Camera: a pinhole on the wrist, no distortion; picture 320 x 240 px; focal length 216.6 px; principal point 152.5 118.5 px. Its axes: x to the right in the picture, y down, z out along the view. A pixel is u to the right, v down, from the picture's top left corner.
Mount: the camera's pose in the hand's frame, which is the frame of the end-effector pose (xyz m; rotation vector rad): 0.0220 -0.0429 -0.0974 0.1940 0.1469 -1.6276
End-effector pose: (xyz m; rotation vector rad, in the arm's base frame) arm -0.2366 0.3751 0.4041 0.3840 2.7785 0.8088
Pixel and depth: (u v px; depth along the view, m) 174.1 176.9 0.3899
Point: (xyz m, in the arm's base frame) -0.2941 0.4067 0.0666
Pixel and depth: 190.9 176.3 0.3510
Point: -0.2981 0.3707 0.0962
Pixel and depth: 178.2 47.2 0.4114
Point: -0.0628 0.3402 0.0897
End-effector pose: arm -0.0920 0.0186 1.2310 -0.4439 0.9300 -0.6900
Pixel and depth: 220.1 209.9 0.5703
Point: 0.2410 -0.3694 1.5455
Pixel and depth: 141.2 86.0 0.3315
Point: 0.0531 -0.0067 1.4331
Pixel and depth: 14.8 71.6 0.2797
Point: 0.0976 0.1104 1.3196
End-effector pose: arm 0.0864 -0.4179 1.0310 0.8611 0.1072 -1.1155
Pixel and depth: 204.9 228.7 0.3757
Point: -0.0900 -0.7634 0.9880
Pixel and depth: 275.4 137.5 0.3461
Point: -0.2199 -0.6186 0.9826
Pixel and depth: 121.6 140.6 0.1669
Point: 0.0330 -0.4988 1.0320
